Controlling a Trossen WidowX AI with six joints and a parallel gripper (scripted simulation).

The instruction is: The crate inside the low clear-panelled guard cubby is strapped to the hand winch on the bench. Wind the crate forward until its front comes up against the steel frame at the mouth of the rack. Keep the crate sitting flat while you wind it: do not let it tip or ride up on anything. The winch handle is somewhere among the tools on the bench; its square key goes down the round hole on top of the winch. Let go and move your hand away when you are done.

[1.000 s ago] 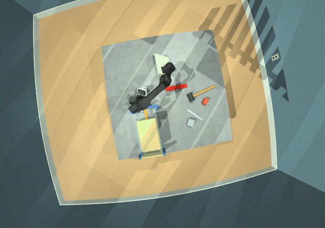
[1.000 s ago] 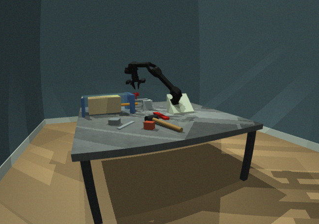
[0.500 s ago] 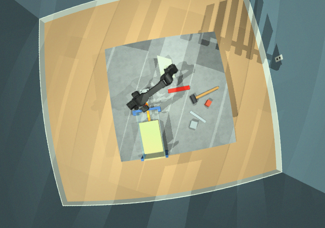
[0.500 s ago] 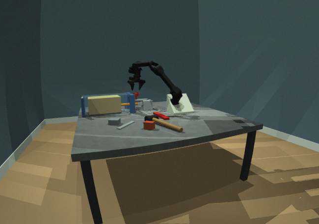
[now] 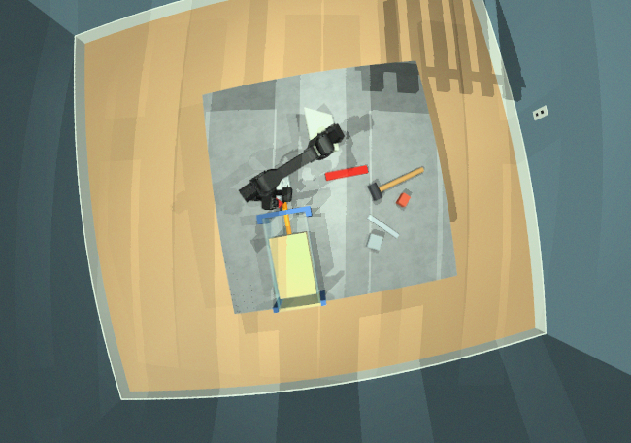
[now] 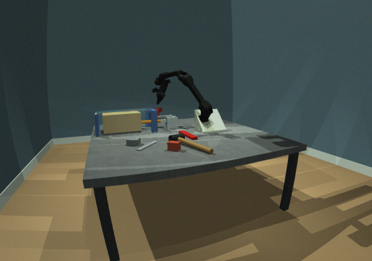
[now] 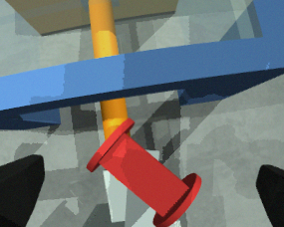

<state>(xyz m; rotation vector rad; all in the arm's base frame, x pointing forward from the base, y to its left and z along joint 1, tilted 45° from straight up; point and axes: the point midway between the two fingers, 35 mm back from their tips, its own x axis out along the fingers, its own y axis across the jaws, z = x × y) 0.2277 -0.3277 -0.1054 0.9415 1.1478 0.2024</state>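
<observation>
Now: the red spool-shaped handle grip 60 mm below my gripper tip, 10 mm to the left of it and 10 mm behind it. Round my gripper tip: clear-panelled cubby 300 mm ahead, 80 mm below, 10 mm to the right; then winch handle 90 mm below, 40 mm behind, 20 mm to the left; then grey winch 160 mm below, 120 mm behind, 30 mm to the left.
</observation>
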